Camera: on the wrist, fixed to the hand. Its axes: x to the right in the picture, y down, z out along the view.
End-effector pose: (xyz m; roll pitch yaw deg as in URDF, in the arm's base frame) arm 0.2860 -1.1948 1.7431 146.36 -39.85 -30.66
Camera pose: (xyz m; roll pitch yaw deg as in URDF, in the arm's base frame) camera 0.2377 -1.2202 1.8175 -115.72 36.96 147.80
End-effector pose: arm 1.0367 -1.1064 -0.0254 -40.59 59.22 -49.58
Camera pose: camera 1.0286 -1.0397 -0.0887 69.78 -56.48 133.27
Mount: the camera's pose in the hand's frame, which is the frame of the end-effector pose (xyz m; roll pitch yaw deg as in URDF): 0.0257 0.0805 -0.0370 31.58 3.08 179.43
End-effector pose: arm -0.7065 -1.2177 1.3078 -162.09 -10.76 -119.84
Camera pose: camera -0.7944 -1.1941 1.3229 -166.07 8.00 61.66
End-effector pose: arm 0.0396 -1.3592 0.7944 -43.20 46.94 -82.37
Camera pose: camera 0.0670 -1.3127 0.7196 73.10 -44.28 99.99
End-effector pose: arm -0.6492 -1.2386 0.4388 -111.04 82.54 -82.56
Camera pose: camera -0.7196 -1.1893 0.4053 118.67 -82.46 121.61
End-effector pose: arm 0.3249 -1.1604 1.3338 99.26 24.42 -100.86
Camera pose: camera 0.3370 -1.2225 1.4009 -66.29 -25.44 75.87
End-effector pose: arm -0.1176 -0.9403 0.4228 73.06 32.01 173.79
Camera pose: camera -0.1805 -0.9926 0.4653 -39.54 -31.60 -9.86
